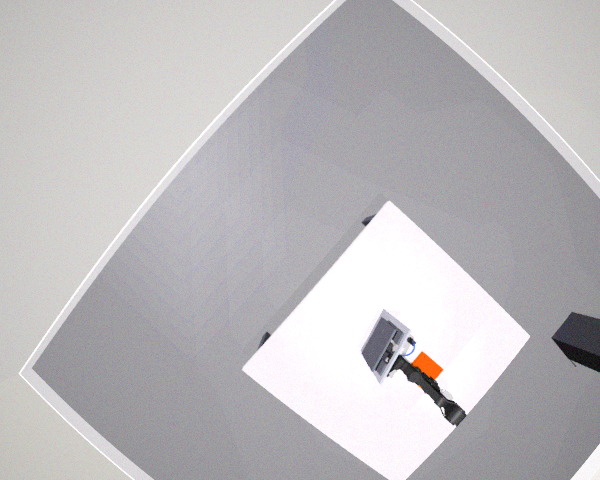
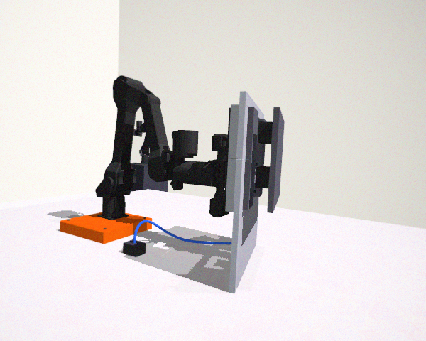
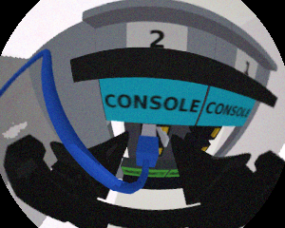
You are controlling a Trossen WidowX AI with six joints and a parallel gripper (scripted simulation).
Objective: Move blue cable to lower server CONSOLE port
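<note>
Now: gripper tip 1 cm below the blue plug. Also, from my gripper tip: small black block (22 cm behind, 17 cm below, 14 cm to the right).
</note>
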